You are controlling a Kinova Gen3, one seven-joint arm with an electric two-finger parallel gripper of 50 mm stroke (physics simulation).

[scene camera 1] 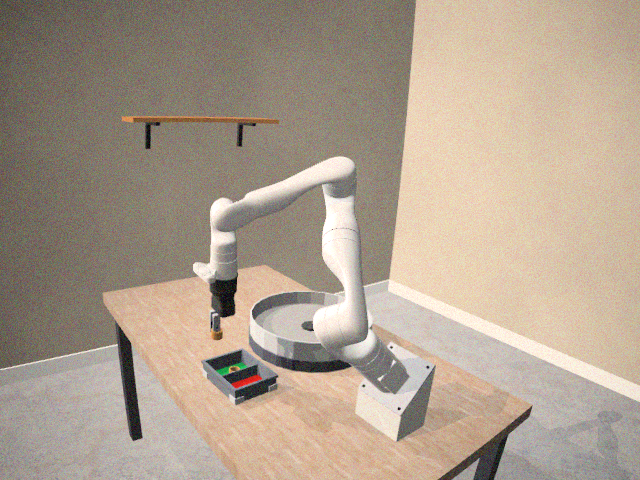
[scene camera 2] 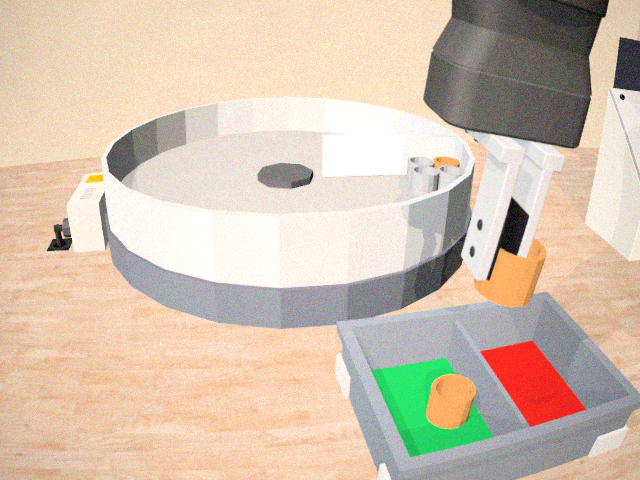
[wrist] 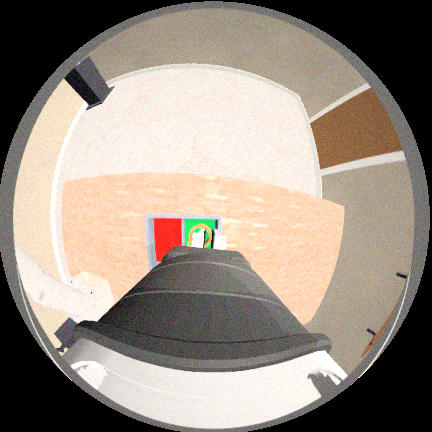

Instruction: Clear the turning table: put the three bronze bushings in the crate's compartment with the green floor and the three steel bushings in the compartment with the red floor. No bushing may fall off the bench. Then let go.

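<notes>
My gripper (scene camera 1: 215, 328) (scene camera 2: 503, 264) (wrist: 208, 235) is shut on a bronze bushing (scene camera 1: 216, 335) (scene camera 2: 516, 285) (wrist: 200, 225), one finger inside the ring and one outside. It holds it above the crate (scene camera 1: 219, 381) (scene camera 2: 516, 458), over the green floor (scene camera 2: 408, 413) (wrist: 192, 224) in the wrist view. A second bronze bushing (scene camera 1: 234, 369) (scene camera 2: 449, 403) stands on the green floor. The red floor (scene camera 1: 247, 381) (scene camera 2: 532, 382) (wrist: 168, 237) shows no bushing. On the turning table (scene camera 1: 289, 351) (scene camera 2: 310, 250), three steel bushings (scene camera 2: 424, 179) stand clustered with a bronze bushing (scene camera 2: 446, 162) near the right wall.
The turning table has a high rim, a dark hub (scene camera 2: 285, 176) and a white panel (scene camera 2: 364, 155) inside. It stands close behind the crate in scene camera 2. A white box (scene camera 2: 87, 214) stands at its left. The arm's base (scene camera 1: 395, 397) stands on the bench (scene camera 1: 330, 428).
</notes>
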